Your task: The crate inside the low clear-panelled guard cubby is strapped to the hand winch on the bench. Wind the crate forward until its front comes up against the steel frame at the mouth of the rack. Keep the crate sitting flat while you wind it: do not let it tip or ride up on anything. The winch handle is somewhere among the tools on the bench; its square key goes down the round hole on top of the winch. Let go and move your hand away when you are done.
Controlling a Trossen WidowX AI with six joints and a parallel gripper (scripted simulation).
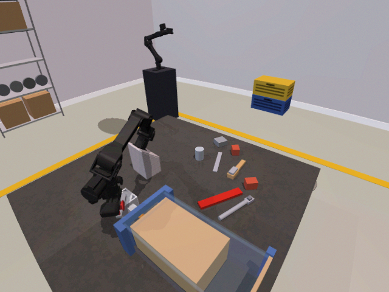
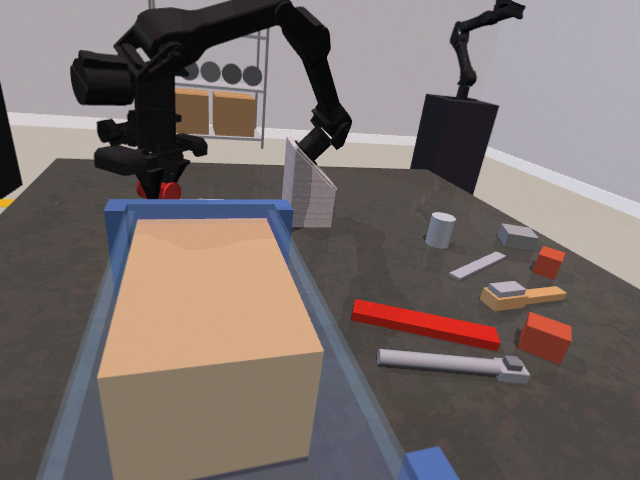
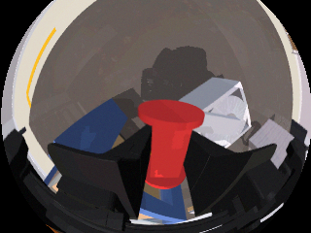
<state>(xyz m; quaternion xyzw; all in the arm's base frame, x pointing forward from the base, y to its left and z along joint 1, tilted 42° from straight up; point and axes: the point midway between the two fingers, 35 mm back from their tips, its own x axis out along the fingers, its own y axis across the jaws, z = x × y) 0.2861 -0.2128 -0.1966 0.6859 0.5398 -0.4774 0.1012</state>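
Right now the winch handle is 30 mm behind my gripper tip, 20 mm to the left of it and 20 mm below it. The rest, counted from my gripper tip: white winch (90 mm behind, 50 mm to the left, 90 mm below); then clear-panelled cubby (320 mm ahead, 110 mm to the left, 10 mm below); then red knob (10 mm above).
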